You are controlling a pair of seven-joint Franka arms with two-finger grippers.
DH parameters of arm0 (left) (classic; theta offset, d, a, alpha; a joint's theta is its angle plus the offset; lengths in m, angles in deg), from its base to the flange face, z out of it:
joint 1: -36.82 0.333 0 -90
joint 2: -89.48 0 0 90
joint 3: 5.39 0.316 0.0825 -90
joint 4: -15.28 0 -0.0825 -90
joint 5: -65.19 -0.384 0 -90
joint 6: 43.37 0 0.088 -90
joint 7: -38.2 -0.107 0 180
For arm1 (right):
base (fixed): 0 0 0 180
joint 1: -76.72 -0.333 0 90
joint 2: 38.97 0 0 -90
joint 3: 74.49 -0.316 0.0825 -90
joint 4: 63.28 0 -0.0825 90
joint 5: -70.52 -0.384 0 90
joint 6: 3.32 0 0.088 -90
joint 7: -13.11 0.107 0 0
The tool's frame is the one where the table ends.
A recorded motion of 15 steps. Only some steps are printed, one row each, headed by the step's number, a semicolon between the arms.
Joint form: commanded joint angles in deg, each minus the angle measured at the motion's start. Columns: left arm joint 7, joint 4, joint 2, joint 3, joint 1, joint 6, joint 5; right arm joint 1, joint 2, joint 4, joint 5, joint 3, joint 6, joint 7.
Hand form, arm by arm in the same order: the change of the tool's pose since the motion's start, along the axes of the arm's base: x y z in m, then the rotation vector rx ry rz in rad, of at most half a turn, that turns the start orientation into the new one. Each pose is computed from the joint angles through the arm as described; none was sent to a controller.
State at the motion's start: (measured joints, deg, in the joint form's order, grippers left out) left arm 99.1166 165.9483 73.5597 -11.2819 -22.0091 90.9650 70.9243; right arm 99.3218 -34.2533 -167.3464 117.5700 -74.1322 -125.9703 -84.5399
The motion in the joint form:
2: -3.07 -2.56 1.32 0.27 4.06 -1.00 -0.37; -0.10 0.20 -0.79 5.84 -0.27 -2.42 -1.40
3: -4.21 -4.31 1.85 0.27 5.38 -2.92 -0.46; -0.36 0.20 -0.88 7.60 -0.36 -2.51 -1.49
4: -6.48 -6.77 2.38 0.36 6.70 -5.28 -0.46; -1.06 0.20 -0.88 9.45 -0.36 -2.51 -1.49
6: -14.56 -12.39 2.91 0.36 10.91 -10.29 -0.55; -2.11 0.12 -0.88 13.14 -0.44 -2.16 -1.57
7: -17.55 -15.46 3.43 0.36 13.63 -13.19 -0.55; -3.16 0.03 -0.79 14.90 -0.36 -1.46 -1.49
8: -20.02 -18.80 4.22 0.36 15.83 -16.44 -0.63; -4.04 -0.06 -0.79 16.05 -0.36 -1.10 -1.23
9: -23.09 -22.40 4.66 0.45 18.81 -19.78 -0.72; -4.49 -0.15 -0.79 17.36 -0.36 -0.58 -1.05
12: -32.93 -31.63 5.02 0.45 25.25 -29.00 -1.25; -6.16 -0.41 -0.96 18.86 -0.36 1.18 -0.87
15: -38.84 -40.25 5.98 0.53 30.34 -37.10 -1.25; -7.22 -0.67 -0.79 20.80 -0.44 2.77 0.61
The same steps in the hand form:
2: 0.0332 0.0032 0.0077 -0.0060 -0.0029 0.0154; 0.0050 0.0040 -0.0034 -0.0842 0.0415 0.0874
3: 0.0442 0.0026 0.0139 0.0027 0.0045 0.0153; 0.0066 0.0068 -0.0032 -0.1101 0.0544 0.1062
4: 0.0572 0.0003 0.0247 0.0051 0.0111 -0.0026; 0.0098 0.0129 -0.0023 -0.1383 0.0659 0.1292
6: 0.0933 0.0026 0.0562 -0.0060 0.0120 -0.0774; 0.0141 0.0222 0.0002 -0.1955 0.0921 0.1666
7: 0.1154 0.0084 0.0719 -0.0066 0.0176 -0.0859; 0.0171 0.0301 0.0023 -0.2248 0.1056 0.1829
8: 0.1344 0.0125 0.0872 -0.0024 0.0272 -0.0956; 0.0199 0.0380 0.0037 -0.2437 0.1100 0.1967
9: 0.1583 0.0230 0.1076 -0.0056 0.0300 -0.1008; 0.0207 0.0413 0.0051 -0.2651 0.1187 0.2026
12: 0.2037 0.0533 0.1667 -0.0111 0.0300 -0.1756; 0.0233 0.0549 0.0061 -0.2924 0.1385 0.2133
15: 0.2353 0.0836 0.2182 -0.0187 0.0363 -0.1992; 0.0246 0.0630 0.0109 -0.3268 0.1351 0.2043

